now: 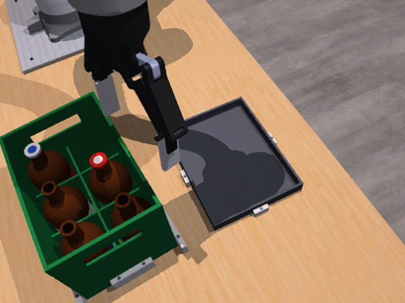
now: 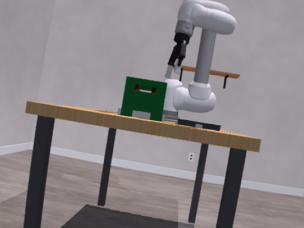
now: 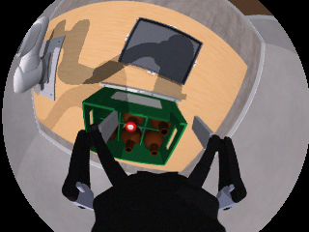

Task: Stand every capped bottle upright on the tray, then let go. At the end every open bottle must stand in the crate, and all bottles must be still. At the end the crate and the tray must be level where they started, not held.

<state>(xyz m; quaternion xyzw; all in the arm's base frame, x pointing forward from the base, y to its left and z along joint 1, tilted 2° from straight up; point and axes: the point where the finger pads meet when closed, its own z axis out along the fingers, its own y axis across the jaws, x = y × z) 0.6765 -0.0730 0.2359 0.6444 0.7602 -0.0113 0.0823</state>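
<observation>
My hand is 5 cm past the green crate, 11 cm to the left of it and 15 cm above it. Round my hand: dark tray (16 cm to the left, 22 cm below).
</observation>
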